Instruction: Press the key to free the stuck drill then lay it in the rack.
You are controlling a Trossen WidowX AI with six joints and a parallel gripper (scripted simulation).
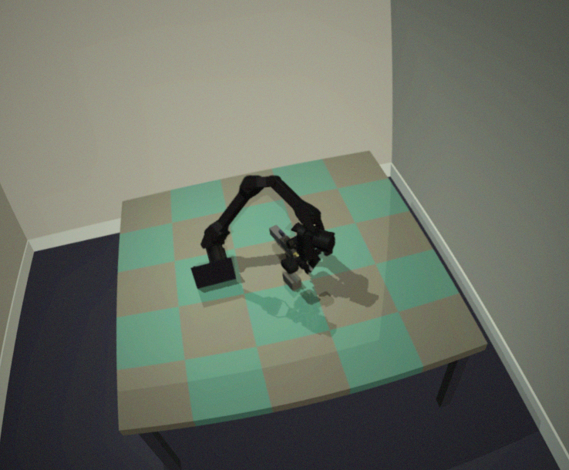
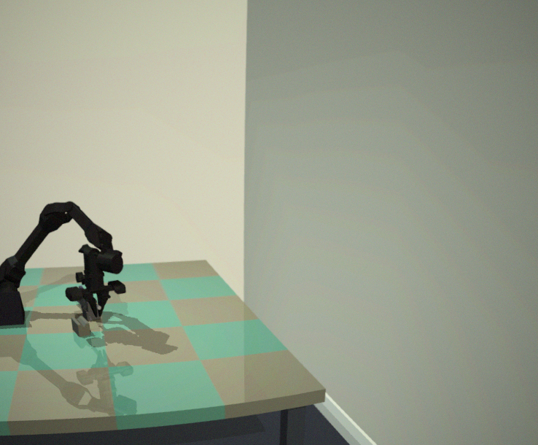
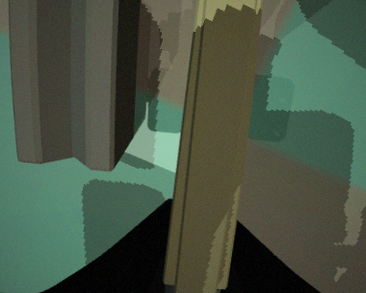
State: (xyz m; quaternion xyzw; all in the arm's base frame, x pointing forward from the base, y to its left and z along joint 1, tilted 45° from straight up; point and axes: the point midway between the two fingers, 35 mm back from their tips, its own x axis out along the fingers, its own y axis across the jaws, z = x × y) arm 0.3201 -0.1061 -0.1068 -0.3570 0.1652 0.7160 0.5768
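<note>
Right now my gripper tip is 4 cm to the right of the drill, 3 cm below it and 1 cm past it. Round my gripper tip: rack: 6 cm behind, 4 cm below, 2 cm to the left.
</note>
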